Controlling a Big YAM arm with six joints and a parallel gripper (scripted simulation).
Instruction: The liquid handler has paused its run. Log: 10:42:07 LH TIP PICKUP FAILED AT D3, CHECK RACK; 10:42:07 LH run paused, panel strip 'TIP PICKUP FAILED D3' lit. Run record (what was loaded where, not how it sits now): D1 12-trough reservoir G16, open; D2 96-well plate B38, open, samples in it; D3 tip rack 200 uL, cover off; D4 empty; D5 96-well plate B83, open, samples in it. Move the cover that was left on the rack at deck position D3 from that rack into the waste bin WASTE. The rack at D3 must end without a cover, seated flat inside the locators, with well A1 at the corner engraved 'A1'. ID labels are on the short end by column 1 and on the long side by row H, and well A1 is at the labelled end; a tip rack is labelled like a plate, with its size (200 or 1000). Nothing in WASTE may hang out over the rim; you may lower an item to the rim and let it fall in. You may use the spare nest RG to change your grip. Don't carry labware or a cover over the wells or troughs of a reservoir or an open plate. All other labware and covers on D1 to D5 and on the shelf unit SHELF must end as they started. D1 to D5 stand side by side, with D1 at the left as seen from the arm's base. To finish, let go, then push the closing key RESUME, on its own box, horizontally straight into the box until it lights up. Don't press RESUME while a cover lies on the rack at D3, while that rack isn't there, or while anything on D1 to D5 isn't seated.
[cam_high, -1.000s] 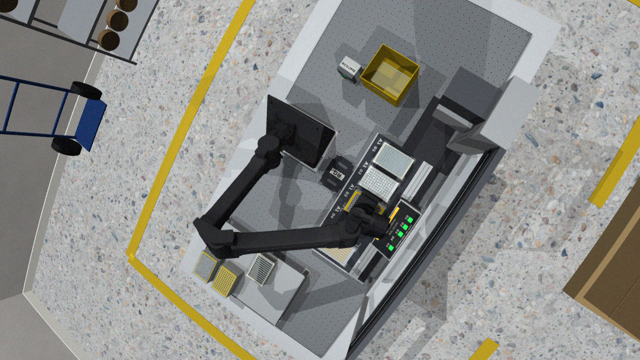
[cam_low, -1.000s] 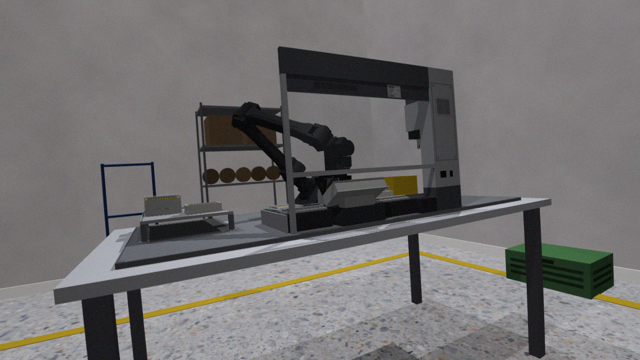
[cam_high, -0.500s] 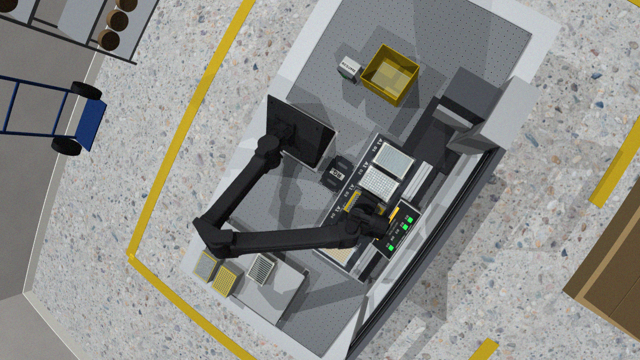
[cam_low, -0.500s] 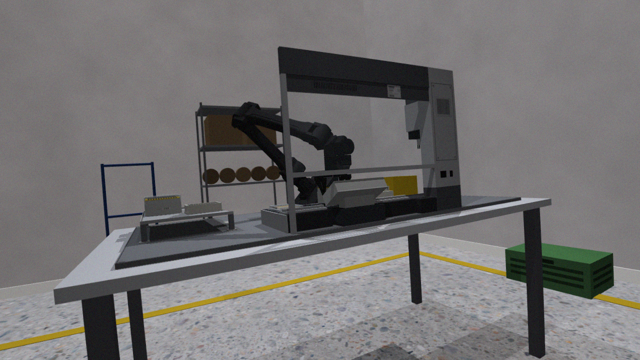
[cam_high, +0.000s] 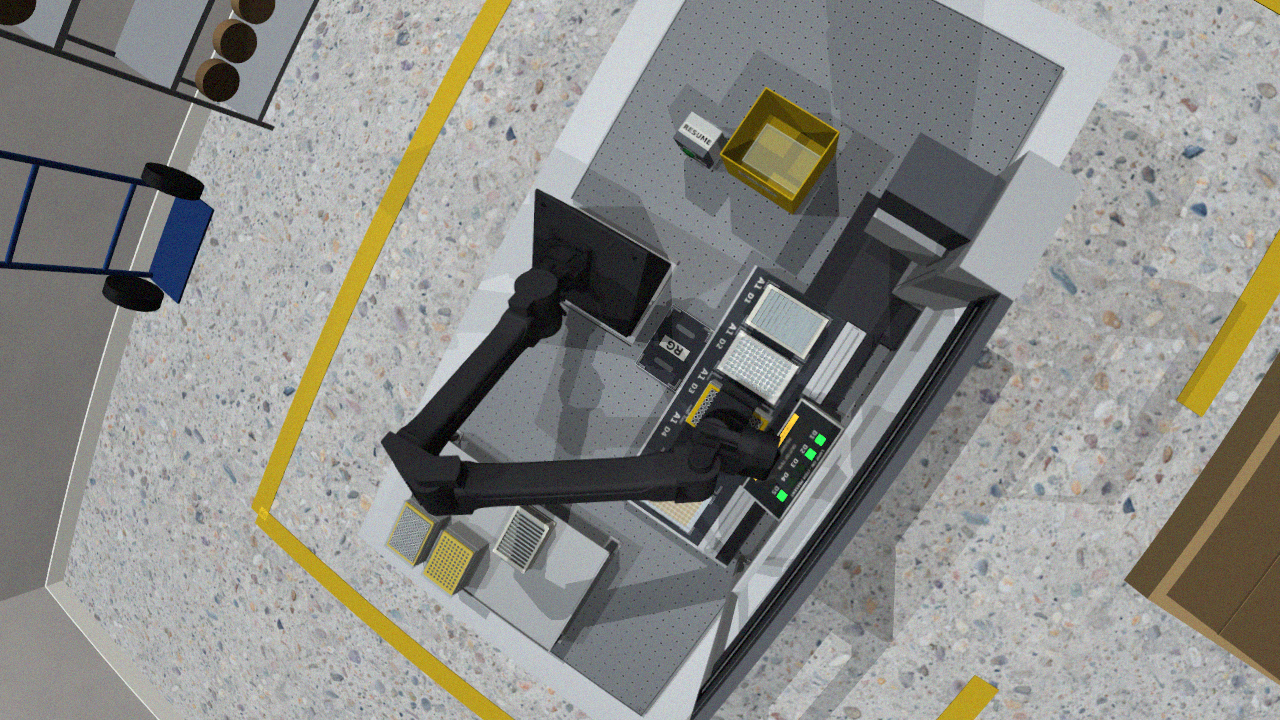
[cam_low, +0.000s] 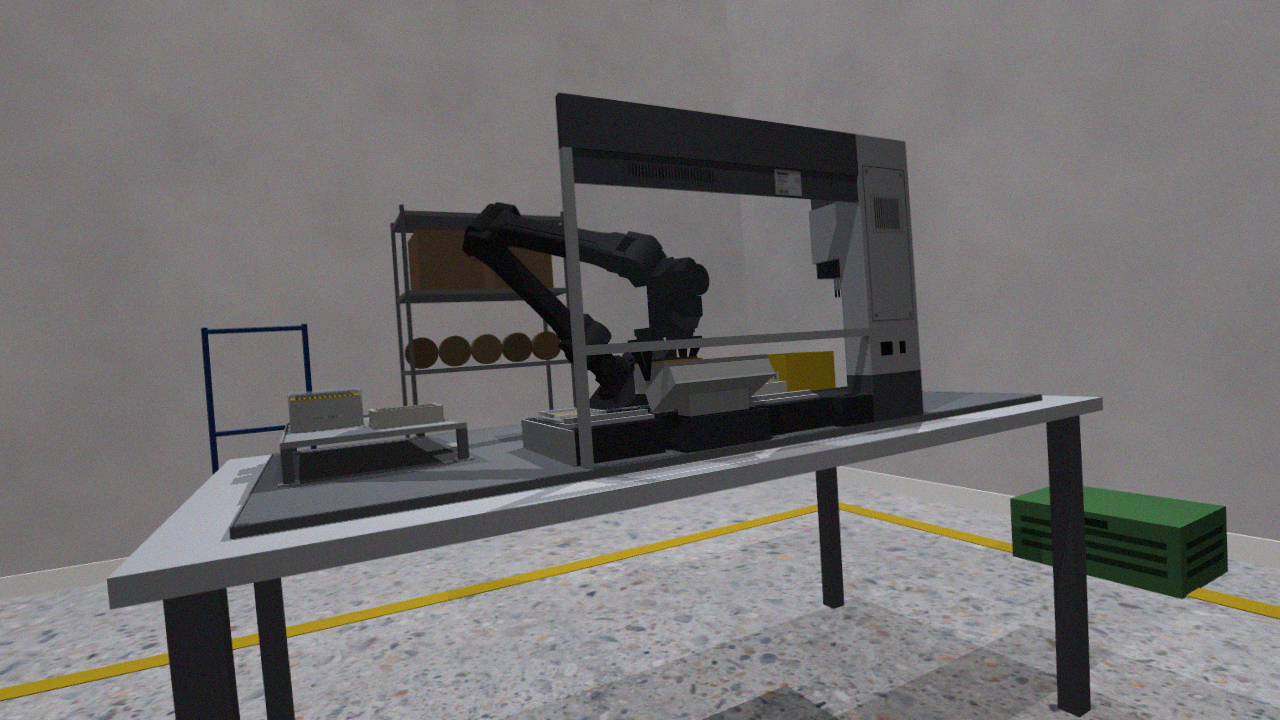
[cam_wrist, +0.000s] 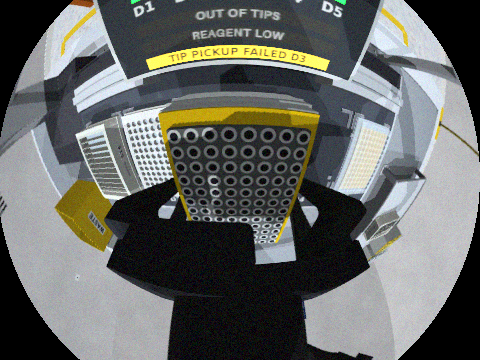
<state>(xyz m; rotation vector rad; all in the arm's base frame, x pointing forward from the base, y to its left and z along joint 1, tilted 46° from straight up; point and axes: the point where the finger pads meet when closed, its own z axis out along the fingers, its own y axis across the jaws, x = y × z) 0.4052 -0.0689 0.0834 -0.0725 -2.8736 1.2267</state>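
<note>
The plate is 10 cm to the left of my hand and 6 cm below it. Round my hand: frame bar (19 cm ahead, 4 cm to the left, 6 cm above); tip rack (1 cm to the right, 1 cm above); frame post (17 cm ahead, 26 cm to the right, 12 cm above).
</note>
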